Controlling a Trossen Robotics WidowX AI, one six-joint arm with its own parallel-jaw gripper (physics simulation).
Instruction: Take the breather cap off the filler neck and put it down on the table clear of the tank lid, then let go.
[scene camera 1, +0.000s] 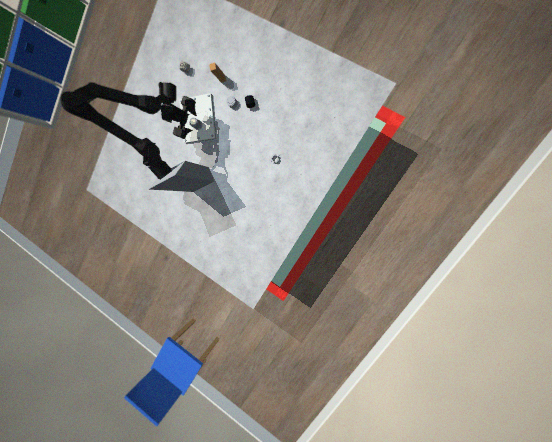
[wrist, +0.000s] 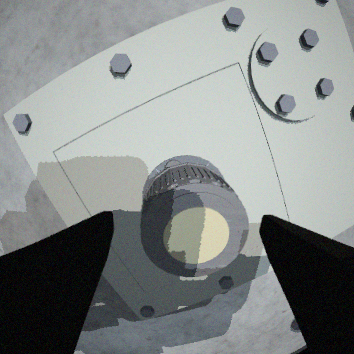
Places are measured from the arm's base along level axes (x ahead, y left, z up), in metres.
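Pixels of known places: gripper, between the fingertips: (scene camera 1: 194, 123) (wrist: 188, 222); arm's base, origin of its link: (scene camera 1: 164, 174).
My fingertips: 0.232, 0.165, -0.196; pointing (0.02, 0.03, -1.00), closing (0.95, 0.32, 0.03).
For each thing: its top centre in the pictures, then the offset to it from my fingertips, as dx, dy, dz. "pt": a spot on its surface instead.
- breather cap, centre of its top: (wrist: 196, 236) (scene camera 1: 192, 122) +0.002, +0.000, +0.012
- pale tank lid, a spot on its surface: (scene camera 1: 205, 102) pt +0.116, +0.036, -0.033
- grey-brown cylinder, centre of its top: (scene camera 1: 181, 64) +0.180, +0.236, -0.001
- orange block, centre of its top: (scene camera 1: 212, 66) +0.264, +0.037, +0.061
- pale cylinder, centre of its top: (scene camera 1: 230, 100) +0.205, -0.085, -0.016
- black cylinder, centre of its top: (scene camera 1: 248, 99) +0.264, -0.165, -0.003
- small ring, centre of its top: (scene camera 1: 275, 158) +0.137, -0.445, -0.032
The breather cap (scene camera 1: 194, 121) (wrist: 196, 235), a grey round cap with a ribbed band and a pale yellow top, sits upright over the filler neck on the pale tank lid (scene camera 1: 205, 102) (wrist: 150, 115). The neck is mostly hidden beneath the cap. The lid is a bolted plate lying on the grey table. My gripper (scene camera 1: 188, 119) (wrist: 188, 222) is open, with one dark finger on either side of the cap. In the wrist view, gaps show between the cap and both fingertips. Nothing is held between them.
Beyond the lid are a grey-brown cylinder (scene camera 1: 184, 66), an orange block (scene camera 1: 217, 72), a pale cylinder (scene camera 1: 232, 102) and a black cylinder (scene camera 1: 250, 101). A small ring (scene camera 1: 276, 159) lies further right. A grey wedge-shaped stand (scene camera 1: 187, 177) is at the arm's base.
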